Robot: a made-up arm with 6 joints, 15 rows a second.
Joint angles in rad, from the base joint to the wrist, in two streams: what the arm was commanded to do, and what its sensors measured. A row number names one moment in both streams.
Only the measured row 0 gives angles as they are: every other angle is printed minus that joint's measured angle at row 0.
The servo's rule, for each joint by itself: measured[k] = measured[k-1] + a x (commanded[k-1-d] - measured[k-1]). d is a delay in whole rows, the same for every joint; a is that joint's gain. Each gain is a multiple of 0.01, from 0.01 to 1. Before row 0 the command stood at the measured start. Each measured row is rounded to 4 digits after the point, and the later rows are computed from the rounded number. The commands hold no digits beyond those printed.
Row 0, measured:
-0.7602 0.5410 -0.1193 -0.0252 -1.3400 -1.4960
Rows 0 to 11, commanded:
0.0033 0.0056 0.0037 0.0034 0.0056 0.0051
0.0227 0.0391 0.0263 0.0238 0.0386 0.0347
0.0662 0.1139 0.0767 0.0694 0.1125 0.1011
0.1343 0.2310 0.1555 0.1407 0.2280 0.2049
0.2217 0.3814 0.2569 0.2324 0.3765 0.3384
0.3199 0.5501 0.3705 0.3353 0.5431 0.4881
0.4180 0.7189 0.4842 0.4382 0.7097 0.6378
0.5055 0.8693 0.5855 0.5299 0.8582 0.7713
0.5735 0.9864 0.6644 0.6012 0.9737 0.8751
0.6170 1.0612 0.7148 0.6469 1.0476 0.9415
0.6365 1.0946 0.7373 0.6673 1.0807 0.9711
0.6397 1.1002 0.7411 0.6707 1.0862 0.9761
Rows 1 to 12, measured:
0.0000 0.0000 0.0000 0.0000 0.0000 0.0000
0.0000 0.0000 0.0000 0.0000 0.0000 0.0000
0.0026 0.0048 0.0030 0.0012 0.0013 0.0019
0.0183 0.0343 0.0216 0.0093 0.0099 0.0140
0.0557 0.1028 0.0657 0.0309 0.0335 0.0462
0.1170 0.2131 0.1375 0.0704 0.0782 0.1049
0.1987 0.3578 0.2330 0.1287 0.1468 0.1913
0.2932 0.5232 0.3430 0.2031 0.2379 0.3011
0.3905 0.6915 0.4560 0.2877 0.3464 0.4257
0.4802 0.8444 0.5596 0.3749 0.4641 0.5536
0.5530 0.9665 0.6434 0.4564 0.5813 0.6726
0.6029 1.0479 0.7005 0.5250 0.6885 0.7721
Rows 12 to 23, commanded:
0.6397 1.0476 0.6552 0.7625 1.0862 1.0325
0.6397 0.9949 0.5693 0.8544 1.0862 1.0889
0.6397 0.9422 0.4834 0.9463 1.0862 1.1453
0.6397 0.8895 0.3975 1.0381 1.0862 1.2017
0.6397 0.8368 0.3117 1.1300 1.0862 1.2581
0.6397 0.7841 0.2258 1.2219 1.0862 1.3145
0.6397 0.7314 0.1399 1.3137 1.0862 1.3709
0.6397 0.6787 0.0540 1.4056 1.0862 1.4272
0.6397 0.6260 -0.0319 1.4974 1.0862 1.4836
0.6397 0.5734 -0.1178 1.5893 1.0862 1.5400
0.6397 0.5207 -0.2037 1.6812 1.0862 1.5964
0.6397 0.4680 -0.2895 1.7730 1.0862 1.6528
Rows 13 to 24, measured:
0.6291 1.0881 0.7299 0.5762 0.7787 0.8457
0.6374 1.0985 0.7389 0.6102 0.8494 0.8939
0.6392 1.0547 0.6719 0.6650 0.9039 0.9452
0.6396 1.0033 0.5898 0.7332 0.9458 0.9984
0.6397 0.9508 0.5047 0.8099 0.9781 1.0528
0.6397 0.8981 0.4189 0.8921 1.0030 1.1079
0.6397 0.8454 0.3331 0.9777 1.0221 1.1635
0.6397 0.7927 0.2473 1.0656 1.0368 1.2194
0.6397 0.7400 0.1614 1.1549 1.0482 1.2755
0.6397 0.6873 0.0755 1.2452 1.0569 1.3316
0.6397 0.6346 -0.0104 1.3360 1.0636 1.3878
0.6397 0.5820 -0.0963 1.4272 1.0688 1.4441

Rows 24 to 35, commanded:
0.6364 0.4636 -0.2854 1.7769 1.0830 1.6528
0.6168 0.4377 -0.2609 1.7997 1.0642 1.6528
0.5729 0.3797 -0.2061 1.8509 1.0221 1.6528
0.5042 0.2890 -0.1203 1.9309 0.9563 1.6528
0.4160 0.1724 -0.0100 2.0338 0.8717 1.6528
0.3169 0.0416 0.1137 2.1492 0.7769 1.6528
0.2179 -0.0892 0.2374 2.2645 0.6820 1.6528
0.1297 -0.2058 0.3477 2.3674 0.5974 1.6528
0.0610 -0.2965 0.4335 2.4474 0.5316 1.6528
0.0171 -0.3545 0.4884 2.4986 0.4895 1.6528
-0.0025 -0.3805 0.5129 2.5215 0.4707 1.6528
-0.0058 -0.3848 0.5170 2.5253 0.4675 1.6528
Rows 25 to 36, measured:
0.6397 0.5293 -0.1822 1.5186 1.0728 1.5005
0.6397 0.4766 -0.2680 1.6102 1.0759 1.5569
0.6371 0.4654 -0.2819 1.6702 1.0775 1.5924
0.6213 0.4416 -0.2651 1.7168 1.0744 1.6147
0.5835 0.3884 -0.2179 1.7651 1.0624 1.6288
0.5216 0.3029 -0.1398 1.8248 1.0380 1.6377
0.4392 0.1907 -0.0360 1.9000 0.9998 1.6433
0.3438 0.0625 0.0838 1.9897 0.9485 1.6468
0.2456 -0.0680 0.2067 2.0886 0.8872 1.6490
0.1552 -0.1865 0.3195 2.1890 0.8205 1.6504
0.0817 -0.2811 0.4107 2.2820 0.7541 1.6513
0.0313 -0.3442 0.4729 2.3600 0.6932 1.6519

